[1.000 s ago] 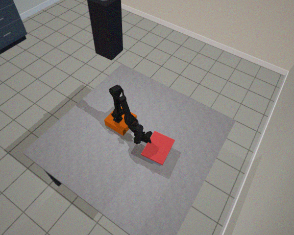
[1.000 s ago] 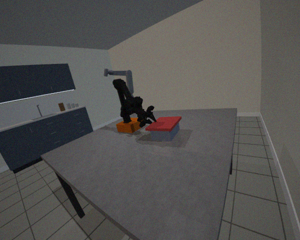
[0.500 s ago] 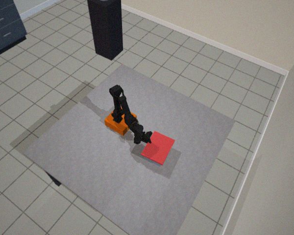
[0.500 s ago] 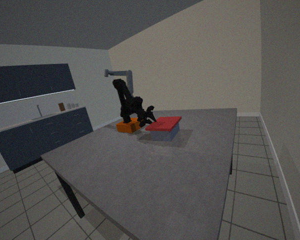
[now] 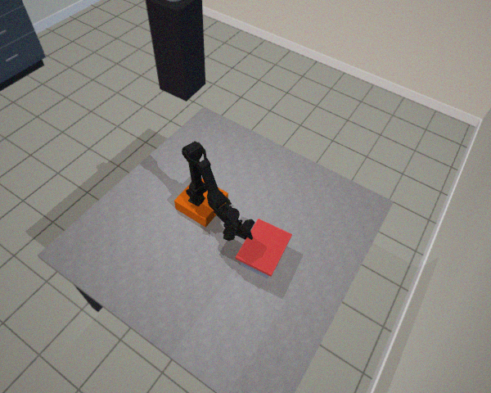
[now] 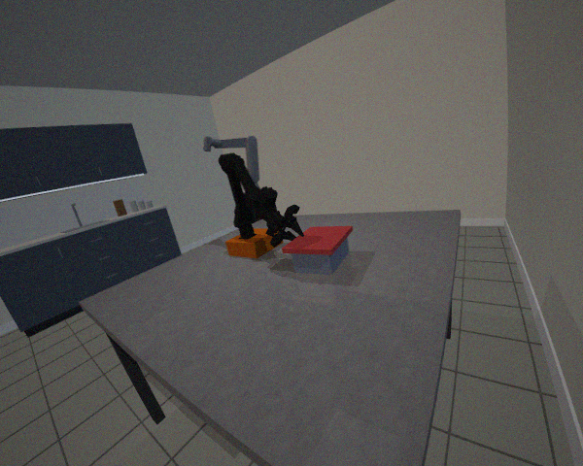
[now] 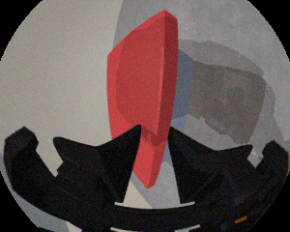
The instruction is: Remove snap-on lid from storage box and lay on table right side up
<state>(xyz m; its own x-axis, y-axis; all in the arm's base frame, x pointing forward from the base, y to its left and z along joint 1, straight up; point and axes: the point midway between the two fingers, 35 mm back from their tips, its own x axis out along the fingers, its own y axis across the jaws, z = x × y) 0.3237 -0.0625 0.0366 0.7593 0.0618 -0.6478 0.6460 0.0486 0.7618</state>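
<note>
Right now my gripper tip is 8 cm short of the red lid. The rest, counted from my gripper tip: storage box: 8 cm ahead, 4 cm below.
</note>
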